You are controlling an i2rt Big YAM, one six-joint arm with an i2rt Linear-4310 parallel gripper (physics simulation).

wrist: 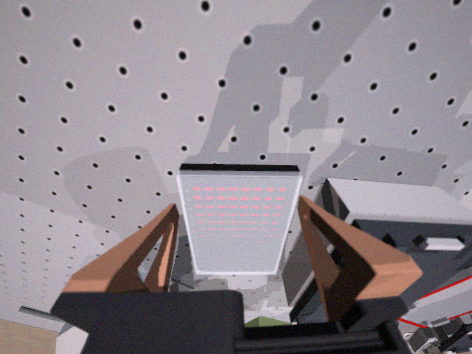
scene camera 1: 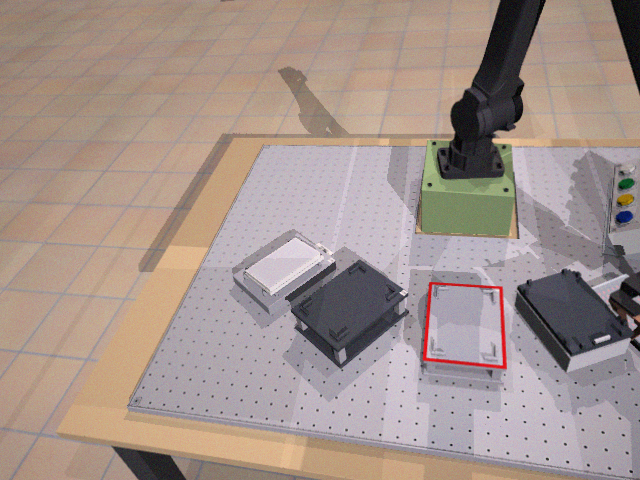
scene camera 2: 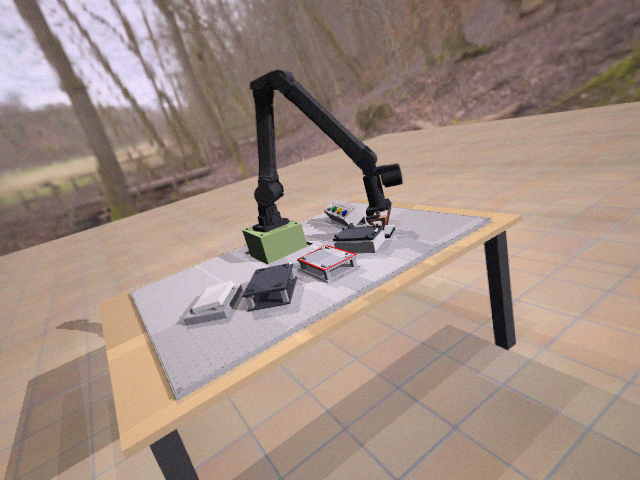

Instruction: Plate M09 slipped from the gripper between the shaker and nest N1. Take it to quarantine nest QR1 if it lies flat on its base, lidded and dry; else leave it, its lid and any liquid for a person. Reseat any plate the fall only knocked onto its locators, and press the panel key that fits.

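Where they show: gripper, fingertip midpoint: [wrist: 237, 205]; arm's base, origin of the base link: [scene camera 1: 469, 165] [scene camera 2: 271, 226].
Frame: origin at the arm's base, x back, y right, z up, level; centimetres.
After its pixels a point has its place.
A pale plate [scene camera 1: 608, 284] @(x -26.9, y -18.9, z -7.8 cm) [scene camera 2: 390, 231] @(x -38.8, y -21.8, z -7.9 cm) [wrist: 237, 255] @(x -29.7, y -20.0, z -7.7 cm) with rows of pink wells lies on the perforated deck beside a dark-topped unit with pale sides [scene camera 1: 571, 315] @(x -36.2, y -9.6, z -3.9 cm) [scene camera 2: 356, 233] @(x -35.0, y -9.3, z -3.9 cm) [wrist: 395, 202] @(x -41.2, y -13.3, z -6.6 cm). It looks flat, with a clear top and pale rim; a dark strip runs along one edge. No liquid is discernible around it. My gripper [scene camera 2: 381, 223] @(x -35.3, y -22.5, z -8.1 cm) [wrist: 237, 205] @(x -35.3, y -22.5, z -8.1 cm) is open, one finger at each side of the plate in the wrist view, gripping nothing. A red-edged nest [scene camera 1: 465, 325] @(x -36.1, y 6.1, z -5.4 cm) [scene camera 2: 326, 257] @(x -35.9, y 6.4, z -5.4 cm) has corner locators and no plate. The panel [scene camera 1: 620, 225] @(x -17.1, y -23.3, z -3.4 cm) [scene camera 2: 351, 219] @(x -19.2, y -23.8, z -5.2 cm) has white, green, yellow and blue keys.
A dark raised nest [scene camera 1: 351, 304] @(x -31.5, y 24.2, z -4.2 cm) [scene camera 2: 271, 279] @(x -32.6, y 25.1, z -4.1 cm) stands left of the red-edged one. Farther left, a white plate [scene camera 1: 283, 264] @(x -20.0, y 37.2, z -5.1 cm) [scene camera 2: 214, 297] @(x -22.4, y 38.4, z -5.0 cm) sits on a grey base [scene camera 1: 268, 302] @(x -27.5, y 39.6, z -7.0 cm) [scene camera 2: 199, 317] @(x -23.4, y 44.5, z -7.6 cm). The green arm base [scene camera 1: 467, 211] @(x -8.7, y 1.5, z -4.8 cm) [scene camera 2: 276, 242] @(x -8.1, y 4.9, z -3.9 cm) stands behind the nests.
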